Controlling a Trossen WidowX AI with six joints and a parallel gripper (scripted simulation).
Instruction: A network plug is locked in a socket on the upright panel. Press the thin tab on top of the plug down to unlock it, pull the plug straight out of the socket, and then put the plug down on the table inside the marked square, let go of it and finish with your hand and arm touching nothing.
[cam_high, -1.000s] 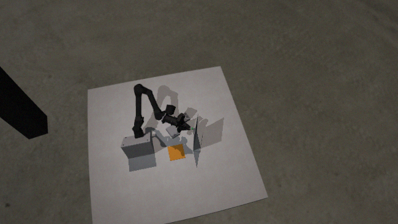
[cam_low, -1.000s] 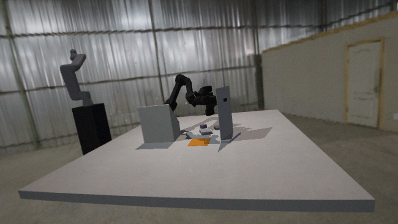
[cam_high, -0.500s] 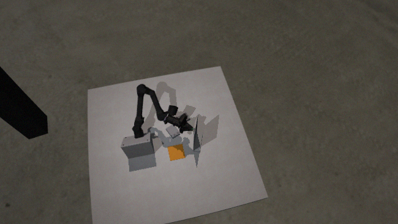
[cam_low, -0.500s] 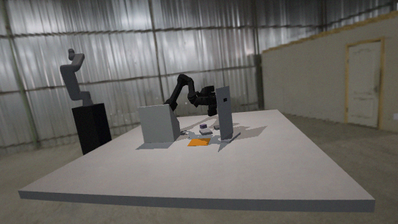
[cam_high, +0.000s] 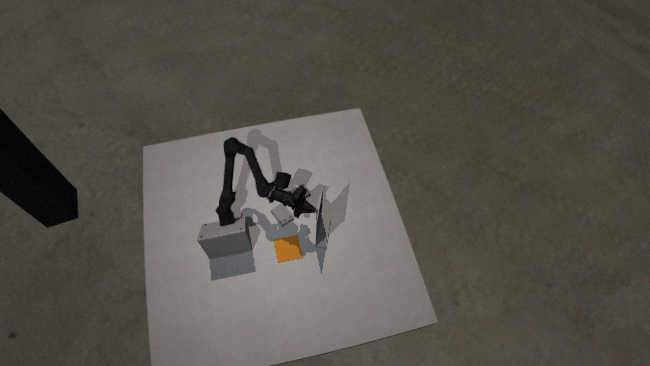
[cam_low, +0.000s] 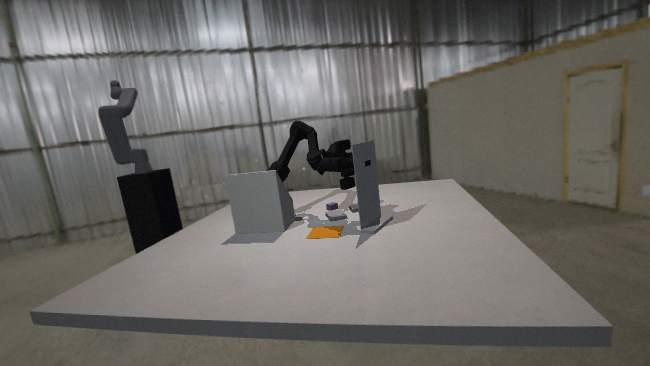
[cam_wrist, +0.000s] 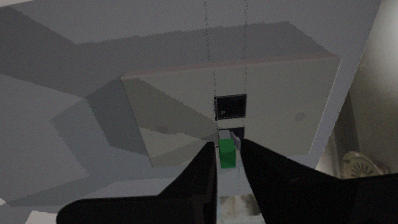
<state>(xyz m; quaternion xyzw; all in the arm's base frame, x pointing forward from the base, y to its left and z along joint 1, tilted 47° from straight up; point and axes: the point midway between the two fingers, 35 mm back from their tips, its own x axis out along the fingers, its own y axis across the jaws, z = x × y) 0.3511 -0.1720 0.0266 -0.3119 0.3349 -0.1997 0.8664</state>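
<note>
Now: gripper tip 230 mm above the marked orange square, 150 mm past it and 40 mm to the left of it. From my gripper tip the other things lie so: upright panel (90 mm below, 30 mm ahead, 10 mm to the right); plug (10 mm ahead); small purple block (270 mm to the left, 210 mm below, 150 mm behind).
</note>
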